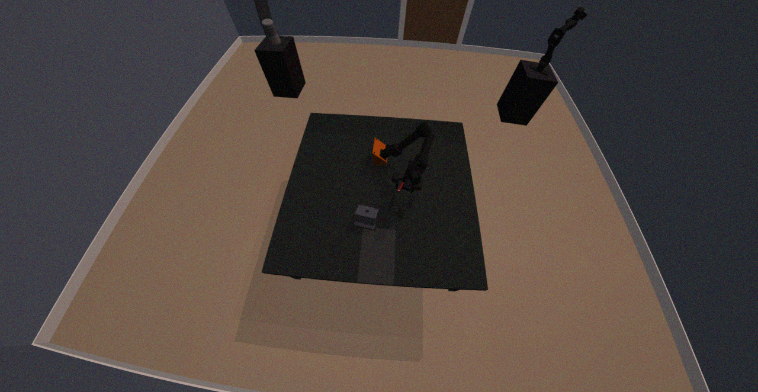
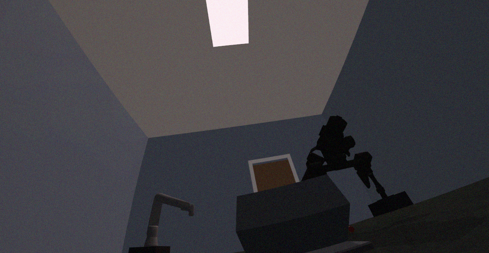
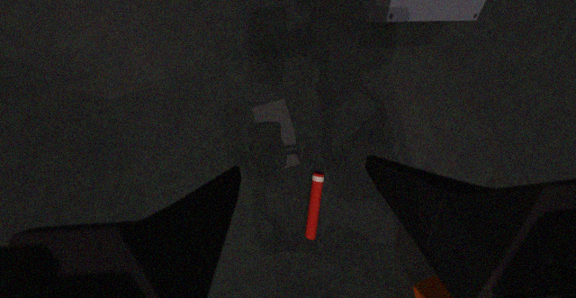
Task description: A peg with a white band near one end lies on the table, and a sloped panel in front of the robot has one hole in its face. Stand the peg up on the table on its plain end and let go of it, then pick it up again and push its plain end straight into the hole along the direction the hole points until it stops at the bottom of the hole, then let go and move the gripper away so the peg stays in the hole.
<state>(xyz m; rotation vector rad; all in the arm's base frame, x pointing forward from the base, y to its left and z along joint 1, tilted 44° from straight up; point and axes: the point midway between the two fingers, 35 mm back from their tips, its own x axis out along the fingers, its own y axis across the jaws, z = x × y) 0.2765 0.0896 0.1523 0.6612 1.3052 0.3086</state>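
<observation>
My gripper tip is 60 mm past the red peg, 20 mm to the left of it and 80 mm above it. The rest, counted from my gripper tip: grey sloped panel: 180 mm ahead, 210 mm to the right, 50 mm below.
</observation>
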